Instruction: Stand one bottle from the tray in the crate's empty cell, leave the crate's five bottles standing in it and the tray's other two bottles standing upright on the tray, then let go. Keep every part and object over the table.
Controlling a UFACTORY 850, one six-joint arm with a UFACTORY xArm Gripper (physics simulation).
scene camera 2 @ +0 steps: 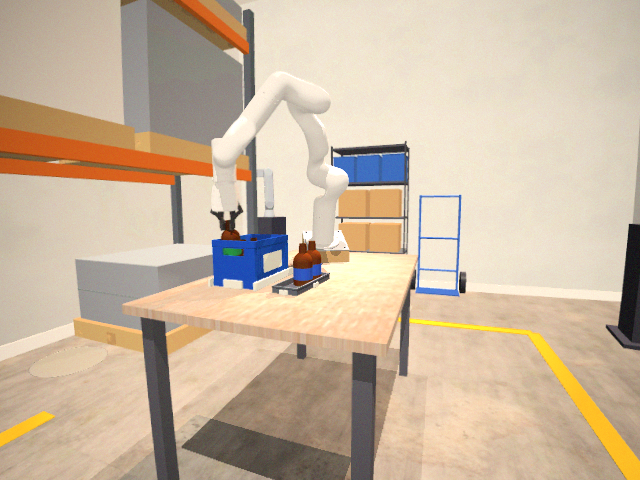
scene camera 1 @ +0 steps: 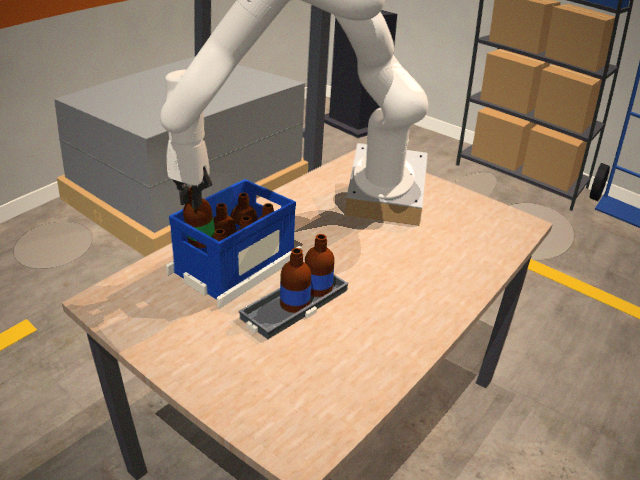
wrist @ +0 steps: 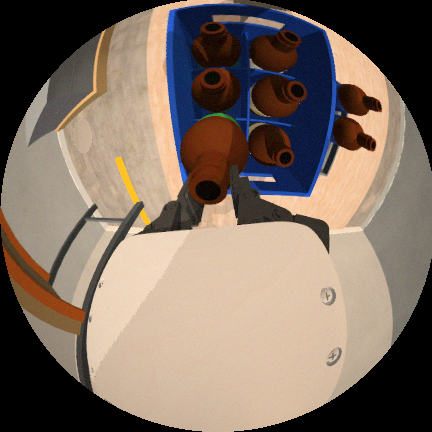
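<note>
My gripper (scene camera 1: pixel 190 199) (scene camera 2: pixel 227 227) (wrist: pixel 216 181) is shut on the neck of a brown bottle with a green label (scene camera 1: pixel 197 213) (scene camera 2: pixel 230 235) (wrist: pixel 214 145). The bottle is about upright in the near-left corner cell of the blue crate (scene camera 1: pixel 196 264) (scene camera 2: pixel 232 268) (wrist: pixel 321 75). Its shoulder stands above the rim, higher than the crate's other bottles; its base is hidden. Five bottles (wrist: pixel 216 50) (wrist: pixel 215 95) (wrist: pixel 272 54) (wrist: pixel 272 97) (wrist: pixel 269 142) stand in the other cells. Two blue-label bottles (scene camera 1: pixel 295 281) (scene camera 1: pixel 321 263) stand upright on the dark tray (scene camera 1: pixel 258 316) (scene camera 2: pixel 279 286) (wrist: pixel 328 161).
White strips (scene camera 1: pixel 258 276) border the crate on the wooden table (scene camera 1: pixel 361 330) (scene camera 2: pixel 310 315). The tray lies beside the crate's long labelled side. The arm's base (scene camera 1: pixel 387 180) stands at the back of the table. A grey block (scene camera 1: pixel 155 118) stands on the floor behind the crate.
</note>
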